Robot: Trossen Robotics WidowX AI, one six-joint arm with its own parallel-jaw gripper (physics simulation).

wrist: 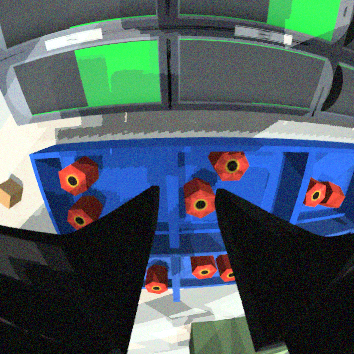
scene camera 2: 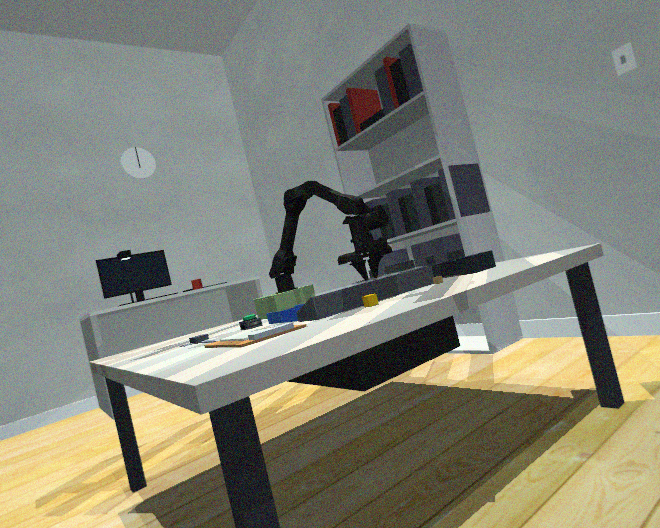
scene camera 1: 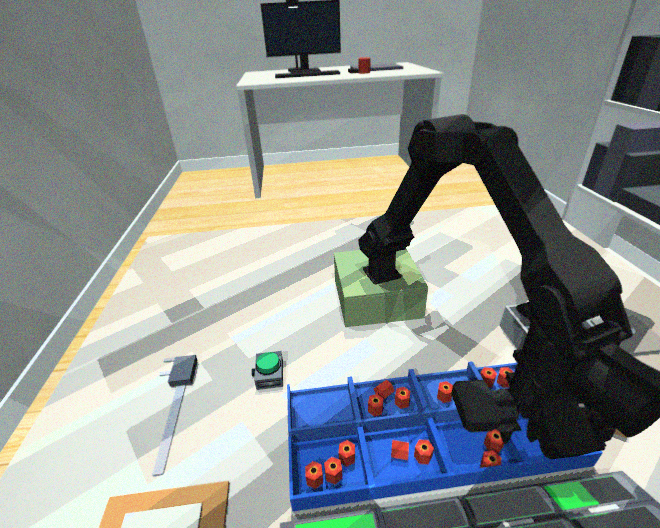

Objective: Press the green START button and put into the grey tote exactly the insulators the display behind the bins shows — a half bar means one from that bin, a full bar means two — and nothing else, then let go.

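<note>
The green START button stands left of the blue bins. My gripper is partly open with nothing between its fingers, pointing down over the near row. Below and between the fingertips in the wrist view is a red insulator; another insulator lies in the same bin. Two insulators lie in the end bin. The display shows green bars, including a half bar. The grey tote is partly hidden by the arm.
The arm stands on a green block behind the bins. A caliper and an orange-framed board lie at the left. A yellow cube stands near the display, and a tan block lies past the end bin.
</note>
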